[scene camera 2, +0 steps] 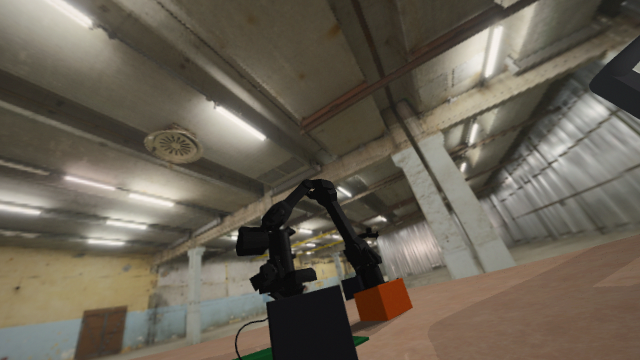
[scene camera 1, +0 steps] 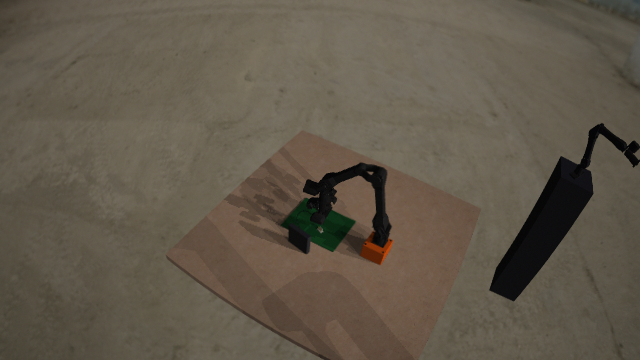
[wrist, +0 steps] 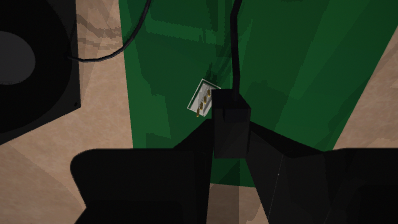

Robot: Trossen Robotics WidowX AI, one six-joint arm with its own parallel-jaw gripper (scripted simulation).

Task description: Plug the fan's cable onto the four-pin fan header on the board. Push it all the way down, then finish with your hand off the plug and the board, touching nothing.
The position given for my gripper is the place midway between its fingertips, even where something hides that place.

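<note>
My gripper (wrist: 224, 124) visible. Black fan plug (wrist: 231, 124), visible. Green board (scene camera 1: 336, 226), visible in the wrist view too (wrist: 302, 75).
</note>
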